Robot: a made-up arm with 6 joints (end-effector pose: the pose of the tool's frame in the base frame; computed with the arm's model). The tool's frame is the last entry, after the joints.
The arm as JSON. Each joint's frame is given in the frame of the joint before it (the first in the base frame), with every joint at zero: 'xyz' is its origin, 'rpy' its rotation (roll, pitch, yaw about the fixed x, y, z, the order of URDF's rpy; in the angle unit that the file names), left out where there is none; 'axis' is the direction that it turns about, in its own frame. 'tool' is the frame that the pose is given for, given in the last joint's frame.
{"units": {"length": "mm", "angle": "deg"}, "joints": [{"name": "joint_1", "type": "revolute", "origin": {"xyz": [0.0, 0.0, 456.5]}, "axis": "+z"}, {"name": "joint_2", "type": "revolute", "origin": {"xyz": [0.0, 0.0, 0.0]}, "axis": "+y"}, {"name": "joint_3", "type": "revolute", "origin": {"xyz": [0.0, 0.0, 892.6]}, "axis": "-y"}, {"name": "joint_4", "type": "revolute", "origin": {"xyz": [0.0, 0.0, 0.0]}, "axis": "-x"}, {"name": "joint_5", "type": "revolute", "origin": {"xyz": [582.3, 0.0, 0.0]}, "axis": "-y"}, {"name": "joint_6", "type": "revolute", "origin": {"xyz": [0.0, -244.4, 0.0]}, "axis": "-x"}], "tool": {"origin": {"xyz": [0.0, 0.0, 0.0]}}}
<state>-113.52 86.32 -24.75 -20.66 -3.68 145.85</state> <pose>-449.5 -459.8 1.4 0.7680 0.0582 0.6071 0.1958</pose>
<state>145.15 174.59 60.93 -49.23 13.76 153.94</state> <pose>353.0 -51.3 -891.2 0.4732 0.6550 0.3481 -0.4751</pose>
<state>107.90 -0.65 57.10 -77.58 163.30 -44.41</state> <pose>-104.4 494.3 1714.1 0.0828 -0.8445 0.3085 0.4298</pose>
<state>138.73 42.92 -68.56 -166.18 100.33 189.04</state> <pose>-412.3 46.1 589.7 0.1802 0.9244 -0.2434 0.2320</pose>
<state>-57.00 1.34 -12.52 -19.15 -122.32 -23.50</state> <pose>115.2 -601.3 1131.5 0.2733 0.5900 0.7301 -0.2100</pose>
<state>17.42 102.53 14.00 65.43 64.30 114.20</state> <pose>1088.1 234.9 -313.6 0.2707 -0.6986 -0.4562 0.4801</pose>
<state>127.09 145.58 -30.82 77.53 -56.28 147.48</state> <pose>79.3 -17.3 -554.5 0.9134 -0.4001 -0.0741 -0.0112</pose>
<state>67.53 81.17 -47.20 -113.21 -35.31 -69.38</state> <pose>42.6 355.1 276.4 0.2309 0.3723 0.3729 -0.8179</pose>
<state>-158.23 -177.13 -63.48 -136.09 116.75 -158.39</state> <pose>179.5 -117.9 166.4 0.1441 -0.0832 -0.0338 0.9855</pose>
